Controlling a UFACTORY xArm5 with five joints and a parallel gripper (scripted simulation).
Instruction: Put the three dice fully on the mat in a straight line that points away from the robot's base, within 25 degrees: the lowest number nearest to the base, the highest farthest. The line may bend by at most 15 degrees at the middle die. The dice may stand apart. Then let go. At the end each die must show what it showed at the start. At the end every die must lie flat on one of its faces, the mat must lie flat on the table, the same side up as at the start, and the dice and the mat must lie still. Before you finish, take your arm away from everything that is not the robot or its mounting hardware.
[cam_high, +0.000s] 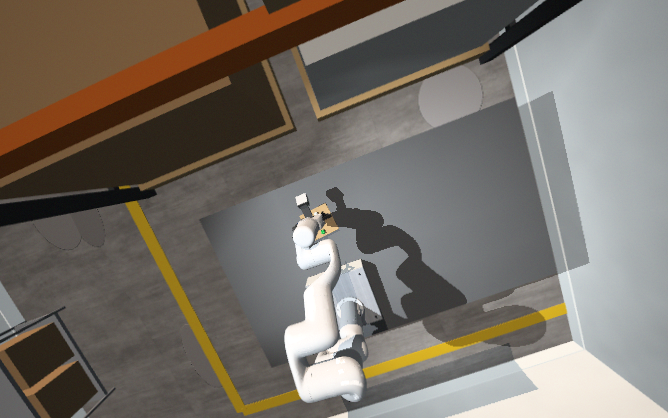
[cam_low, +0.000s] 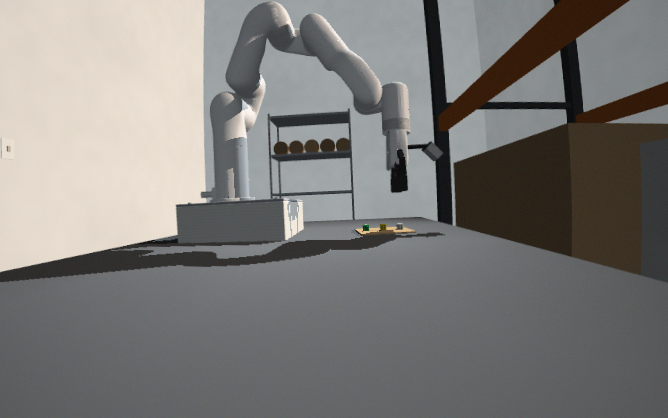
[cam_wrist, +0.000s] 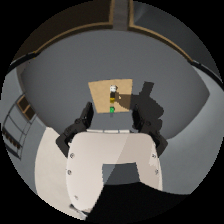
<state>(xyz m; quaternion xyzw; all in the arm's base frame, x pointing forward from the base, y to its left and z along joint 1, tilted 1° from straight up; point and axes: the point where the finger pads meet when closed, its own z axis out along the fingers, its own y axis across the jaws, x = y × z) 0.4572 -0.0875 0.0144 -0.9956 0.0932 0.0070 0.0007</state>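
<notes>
Now: the white die 10 cm below my hand. Also, from my hand: yellow die (5 cm behind, 1 cm to the left, 10 cm below); green die (9 cm behind, 2 cm to the left, 10 cm below); tan mat (5 cm behind, 1 cm to the left, 11 cm below).
</notes>
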